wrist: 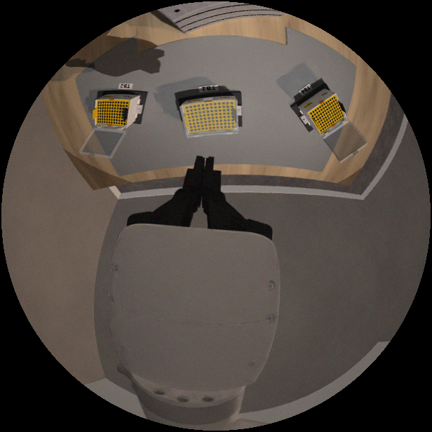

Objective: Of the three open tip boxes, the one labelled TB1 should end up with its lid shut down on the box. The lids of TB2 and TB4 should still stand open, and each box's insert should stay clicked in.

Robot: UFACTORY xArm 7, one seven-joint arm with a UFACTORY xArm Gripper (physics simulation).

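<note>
The TB1 box (pixel 211 117) is in the upper middle of the wrist view, with its clear lid lying down over the yellow insert. The TB2 box (pixel 112 113) is at the left; its clear lid (pixel 103 143) stands open on the near side and its yellow insert shows. The TB4 box (pixel 326 114) is at the right, turned at an angle, with its clear lid (pixel 346 141) open and its yellow insert in place. My gripper (pixel 204 167) is shut and empty, its tips apart from the TB1 box. Whether the TB1 lid is latched cannot be told.
Each box sits on a black holder with a white label. The grey mat (pixel 260 65) lies on a wooden table (pixel 62 115). A grey slatted object (pixel 220 16) is at the far edge. A dark arm shadow falls on the mat at the upper left.
</note>
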